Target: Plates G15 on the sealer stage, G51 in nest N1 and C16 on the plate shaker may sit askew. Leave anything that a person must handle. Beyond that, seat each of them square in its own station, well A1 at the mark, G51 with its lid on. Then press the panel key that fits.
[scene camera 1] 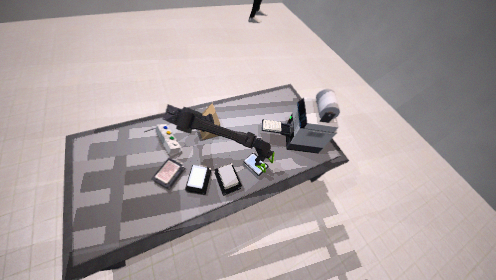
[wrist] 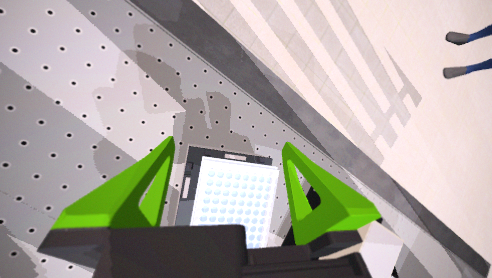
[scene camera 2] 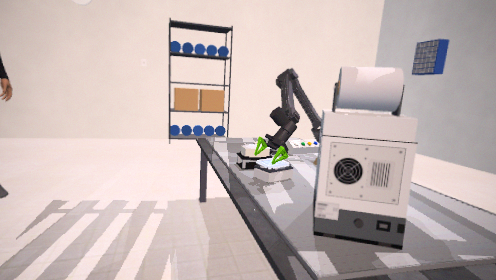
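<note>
The gripper [scene camera 1: 265,165] [scene camera 2: 265,159] [wrist: 229,141] is open and empty, with its green fingers apart above the two sides of a pale blue well plate [scene camera 1: 255,163] [scene camera 2: 271,164] [wrist: 236,200], seemingly C16. This plate lies on the plate shaker [scene camera 2: 273,175] [wrist: 183,212], its edges about parallel to the dark platform; its near end is hidden in the wrist view. A cream plate [scene camera 1: 272,125], seemingly G15, lies on the stage before the sealer [scene camera 1: 312,136] [scene camera 2: 367,170]. A pinkish plate [scene camera 1: 169,172], a white plate [scene camera 1: 199,176] and a grey-white plate [scene camera 1: 229,176] sit in dark nests. Plate labels and nest N1 are unreadable.
The key panel [scene camera 1: 169,139] [scene camera 2: 305,144], with coloured keys, stands behind the nests. A tan angled board [scene camera 1: 212,121] stands behind the arm. The table's dark front edge [wrist: 220,47] runs close to the shaker. Persons [scene camera 1: 256,11] [scene camera 2: 5,87] [wrist: 467,37] are partly visible away from the table.
</note>
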